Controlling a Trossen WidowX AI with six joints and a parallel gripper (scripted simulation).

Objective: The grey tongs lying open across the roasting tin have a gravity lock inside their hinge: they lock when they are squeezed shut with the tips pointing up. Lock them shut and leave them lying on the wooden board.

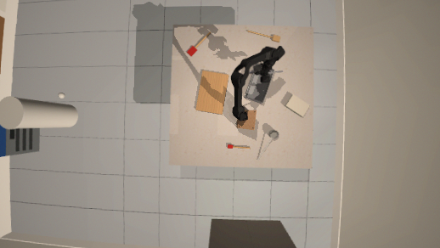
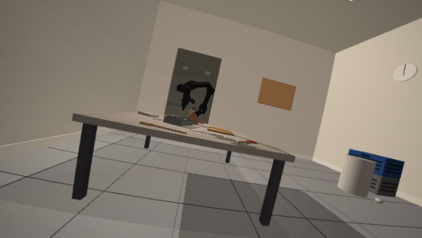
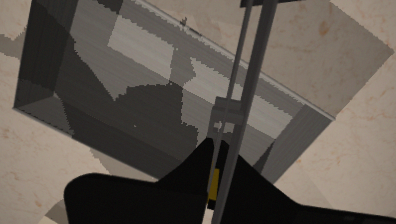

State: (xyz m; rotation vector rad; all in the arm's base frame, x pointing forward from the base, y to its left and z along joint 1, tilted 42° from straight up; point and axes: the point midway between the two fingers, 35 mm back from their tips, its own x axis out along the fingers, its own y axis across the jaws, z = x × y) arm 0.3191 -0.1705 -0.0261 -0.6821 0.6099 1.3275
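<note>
My gripper tip is 40 cm to the right of the wooden board, 12 cm above it and 10 cm past it. The rest, counted from my gripper tip: cream block 35 cm to the right, 25 cm behind, 11 cm below; red-headed tool 52 cm to the left, 34 cm ahead, 12 cm below; grey roasting tin 10 cm below, 4 cm behind, 1 cm to the right.
</note>
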